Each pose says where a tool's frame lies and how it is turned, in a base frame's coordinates. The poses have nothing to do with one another.
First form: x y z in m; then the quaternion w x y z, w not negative.
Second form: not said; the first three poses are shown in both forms.
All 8 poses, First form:
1: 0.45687 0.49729 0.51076 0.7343 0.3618 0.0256 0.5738
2: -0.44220 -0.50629 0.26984 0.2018 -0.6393 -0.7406 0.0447
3: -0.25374 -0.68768 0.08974 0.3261 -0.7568 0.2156 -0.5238
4: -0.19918 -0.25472 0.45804 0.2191 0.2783 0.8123 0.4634
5: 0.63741 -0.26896 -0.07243 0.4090 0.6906 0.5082 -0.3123
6: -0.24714 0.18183 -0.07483 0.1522 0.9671 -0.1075 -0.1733
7: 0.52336 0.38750 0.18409 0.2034 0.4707 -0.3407 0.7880
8: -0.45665 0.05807 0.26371 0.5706 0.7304 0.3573 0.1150
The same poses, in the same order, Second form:
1: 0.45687 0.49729 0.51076 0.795 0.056 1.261
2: -0.44220 -0.50629 0.26984 -1.785 -2.068 0.125
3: -0.25374 -0.68768 0.08974 -1.983 0.565 -1.373
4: -0.19918 -0.25472 0.45804 0.770 2.248 1.282
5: 0.63741 -0.26896 -0.07243 1.740 1.280 -0.787
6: -0.24714 0.18183 -0.07483 2.775 -0.308 -0.497
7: 0.52336 0.38750 0.18409 1.313 -0.951 2.199
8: -0.45665 0.05807 0.26371 1.714 0.838 0.270
